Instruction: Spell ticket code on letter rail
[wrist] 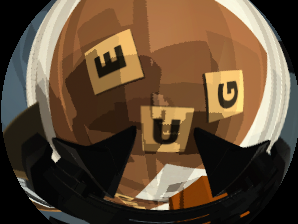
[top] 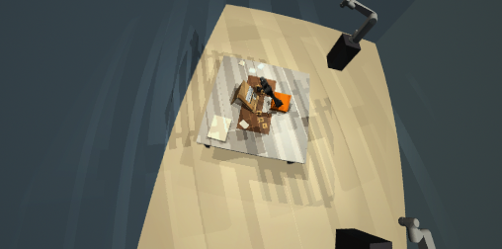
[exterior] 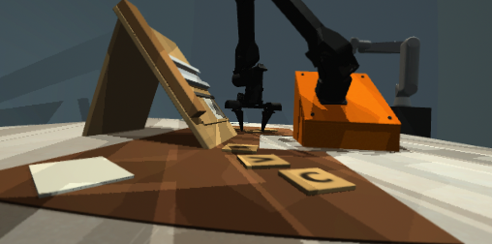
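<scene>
Right now my gripper tip is right at the u tile. From my gripper tip the other things lie so: tan tile marked v: 1 cm behind, 39 cm to the left; brown mat: 1 cm ahead, 17 cm to the left; e tile: 8 cm ahead, 6 cm to the right.
</scene>
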